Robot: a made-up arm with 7 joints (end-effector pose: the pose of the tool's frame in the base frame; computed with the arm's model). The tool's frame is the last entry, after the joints. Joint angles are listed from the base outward.
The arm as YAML. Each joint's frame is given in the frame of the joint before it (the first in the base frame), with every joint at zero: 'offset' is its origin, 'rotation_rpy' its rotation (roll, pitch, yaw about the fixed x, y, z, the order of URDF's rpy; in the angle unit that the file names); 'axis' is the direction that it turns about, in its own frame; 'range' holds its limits. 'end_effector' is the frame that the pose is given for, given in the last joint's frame.
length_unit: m
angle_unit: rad
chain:
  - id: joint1
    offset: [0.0, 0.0, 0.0]
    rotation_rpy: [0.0, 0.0, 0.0]
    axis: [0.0, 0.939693, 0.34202]
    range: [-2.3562, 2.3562]
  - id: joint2
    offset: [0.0, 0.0, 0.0]
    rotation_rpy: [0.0, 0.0, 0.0]
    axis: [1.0, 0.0, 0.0]
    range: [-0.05, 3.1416]
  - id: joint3
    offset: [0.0, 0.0, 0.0]
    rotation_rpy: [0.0, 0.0, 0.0]
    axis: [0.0, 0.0, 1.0]
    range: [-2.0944, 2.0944]
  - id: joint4
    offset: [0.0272, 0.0, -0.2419]
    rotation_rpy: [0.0, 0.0, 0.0]
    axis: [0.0, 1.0, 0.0]
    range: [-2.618, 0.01]
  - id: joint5
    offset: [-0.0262, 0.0, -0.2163]
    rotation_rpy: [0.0, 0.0, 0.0]
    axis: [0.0, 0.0, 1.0]
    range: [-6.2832, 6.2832]
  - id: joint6
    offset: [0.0, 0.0, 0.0]
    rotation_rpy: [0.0, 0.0, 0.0]
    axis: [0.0, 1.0, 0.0]
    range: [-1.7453, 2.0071]
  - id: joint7
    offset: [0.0, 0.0, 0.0]
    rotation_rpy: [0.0, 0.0, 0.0]
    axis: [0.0, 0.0, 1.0]
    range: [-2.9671, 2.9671]
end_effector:
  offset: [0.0, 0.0, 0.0]
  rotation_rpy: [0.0, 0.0, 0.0]
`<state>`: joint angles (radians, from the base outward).
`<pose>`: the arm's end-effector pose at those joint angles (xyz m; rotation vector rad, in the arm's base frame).
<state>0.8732 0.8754 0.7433 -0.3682 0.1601 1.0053 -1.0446</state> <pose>-0.2411 0.3539 -0.1687 0.2327 1.2117 0.1580</pose>
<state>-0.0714 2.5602 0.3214 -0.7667 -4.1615 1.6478 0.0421</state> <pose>0.1293 0.1832 0.3844 0.2308 -0.7742 0.3971</pose>
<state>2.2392 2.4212 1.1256 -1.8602 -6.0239 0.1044 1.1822</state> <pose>0.1632 0.1600 -0.2202 -0.2125 -0.3363 -0.5530</pose>
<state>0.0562 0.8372 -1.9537 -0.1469 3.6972 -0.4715 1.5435</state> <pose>-0.0359 0.3205 -0.3292 -0.1554 1.6648 -2.4862</pose>
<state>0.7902 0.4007 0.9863 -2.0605 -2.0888 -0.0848 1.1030</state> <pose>-0.0193 0.2560 -0.1176 1.7639 -0.4486 -0.8352</pose>
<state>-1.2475 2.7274 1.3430 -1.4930 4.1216 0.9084 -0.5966</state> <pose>-0.3316 -0.0319 0.1677 -0.7742 -0.9567 -2.6328</pose>
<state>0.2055 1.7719 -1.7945 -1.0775 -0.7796 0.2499 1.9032</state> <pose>-0.0960 0.3950 -0.1090 0.7749 0.4516 -0.5488</pose>
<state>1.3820 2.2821 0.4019 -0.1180 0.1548 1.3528 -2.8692</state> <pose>0.1742 0.3977 0.1536 -0.9280 2.5083 -0.5375</pose>
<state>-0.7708 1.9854 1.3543 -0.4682 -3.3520 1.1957 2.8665</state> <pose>-0.0736 0.3762 0.2509 -2.0857 1.4458 -0.0351</pose>
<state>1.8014 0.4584 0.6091 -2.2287 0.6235 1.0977 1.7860</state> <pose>-0.1533 0.1774 -0.0893 0.8060 -0.1519 2.1733</pose>
